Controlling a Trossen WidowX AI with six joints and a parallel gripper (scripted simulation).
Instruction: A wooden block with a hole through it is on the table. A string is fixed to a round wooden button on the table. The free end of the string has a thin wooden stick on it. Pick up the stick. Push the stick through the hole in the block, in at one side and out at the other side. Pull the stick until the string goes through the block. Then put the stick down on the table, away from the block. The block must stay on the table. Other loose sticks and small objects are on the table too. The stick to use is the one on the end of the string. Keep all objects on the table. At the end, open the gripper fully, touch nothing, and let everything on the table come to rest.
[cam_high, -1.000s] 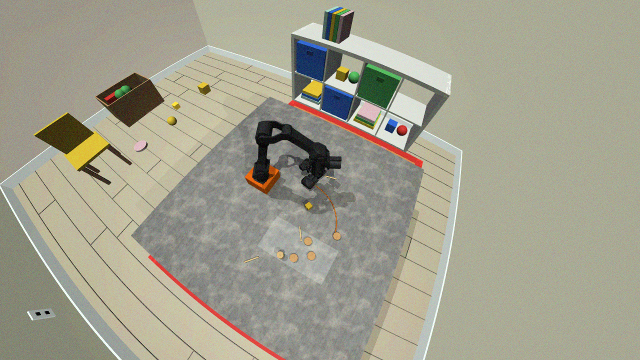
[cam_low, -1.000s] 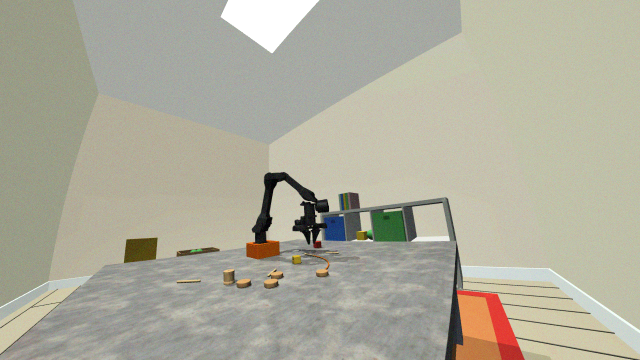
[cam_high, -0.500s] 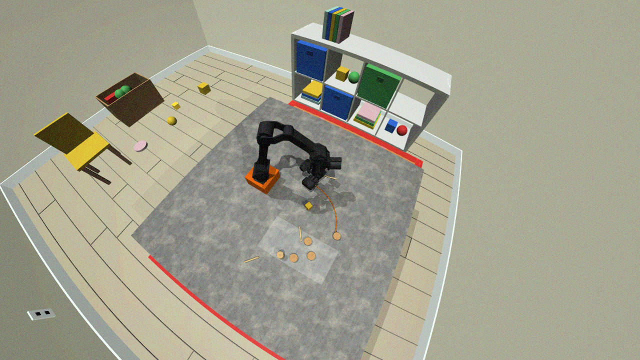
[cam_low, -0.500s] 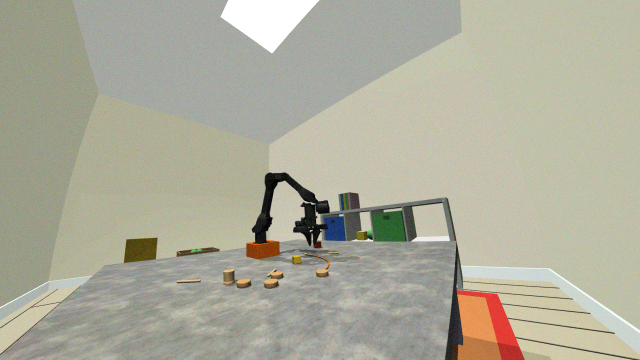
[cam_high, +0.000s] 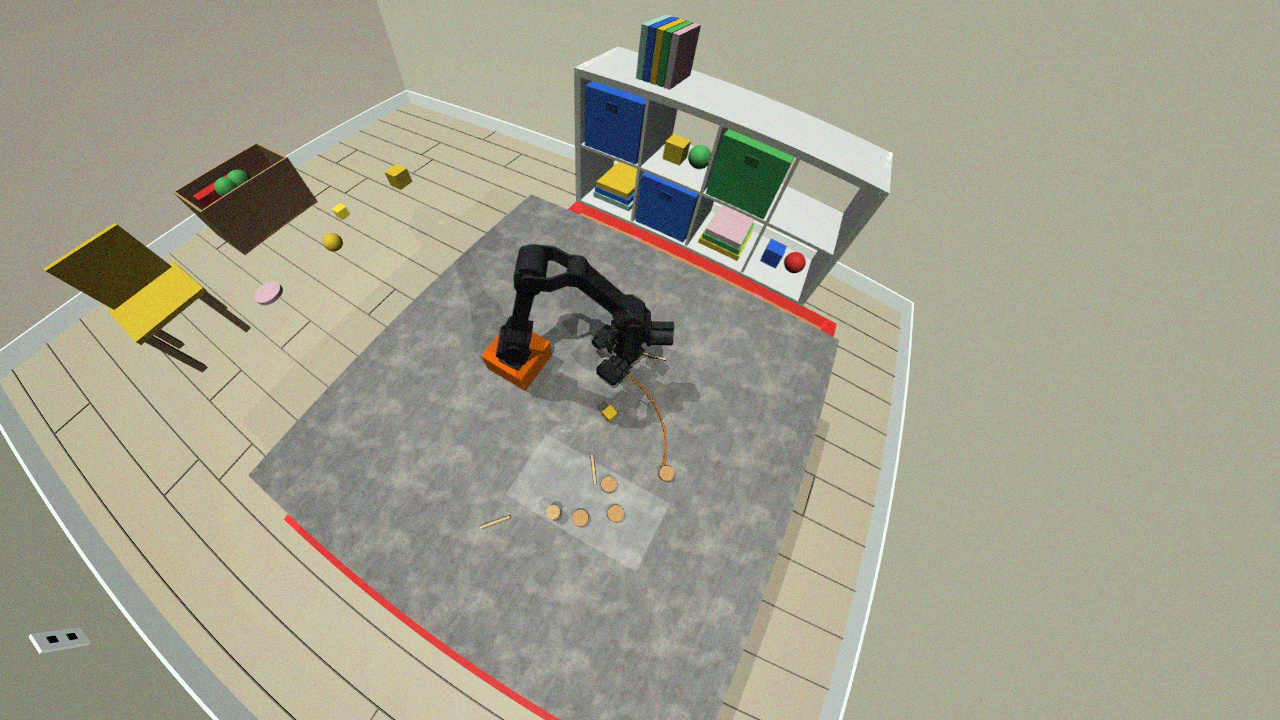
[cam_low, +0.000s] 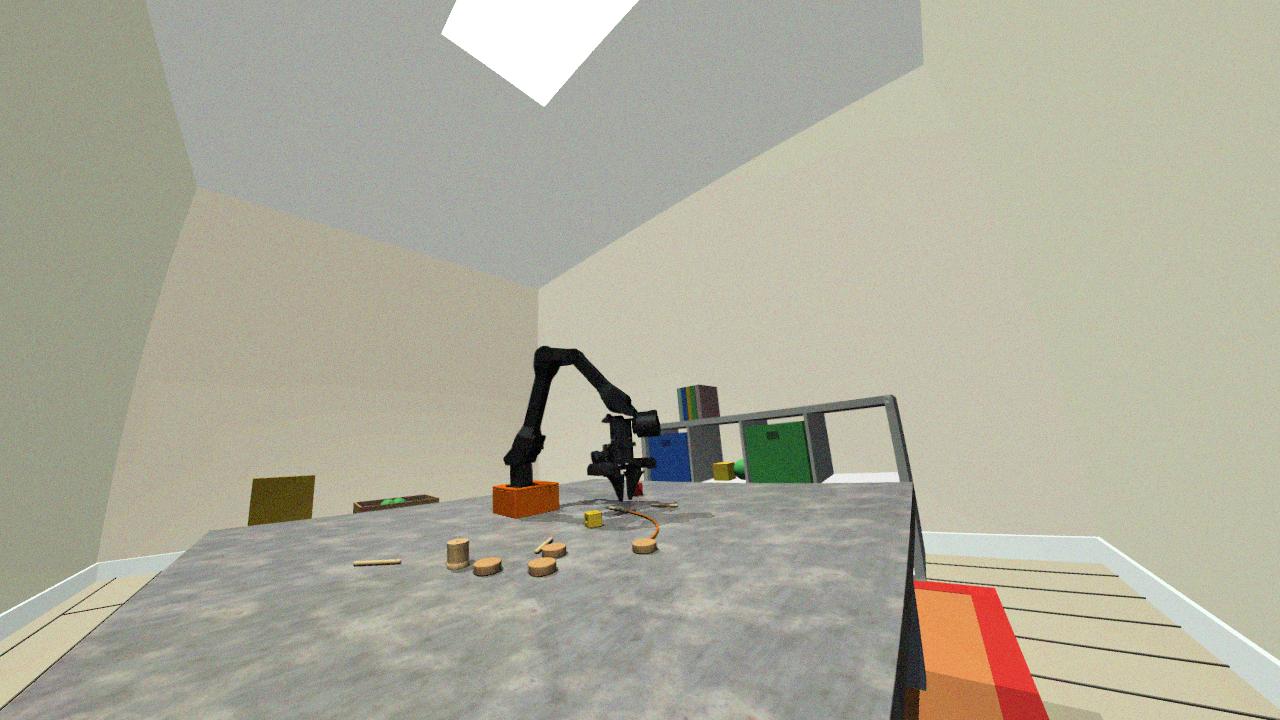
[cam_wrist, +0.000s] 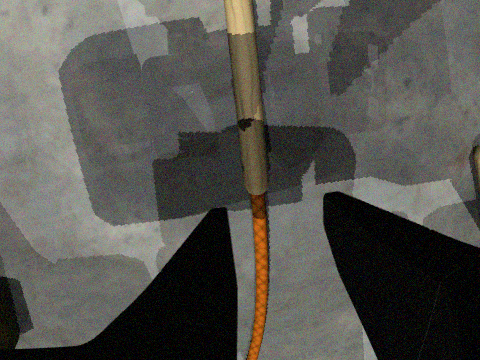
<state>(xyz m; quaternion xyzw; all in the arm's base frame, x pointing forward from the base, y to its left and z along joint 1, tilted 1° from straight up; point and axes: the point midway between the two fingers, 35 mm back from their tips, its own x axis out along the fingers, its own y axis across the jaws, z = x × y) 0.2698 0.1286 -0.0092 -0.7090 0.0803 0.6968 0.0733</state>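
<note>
My gripper tip is now 20 mm past the thin wooden stick and 20 mm above it. Also, from my gripper tip: yellow wooden block: 20 mm ahead, 140 mm to the right, 10 mm below; then round wooden button: 220 mm ahead, 220 mm to the right, 20 mm below; then red cube: 140 mm behind, 220 mm to the left, 10 mm below.
</note>
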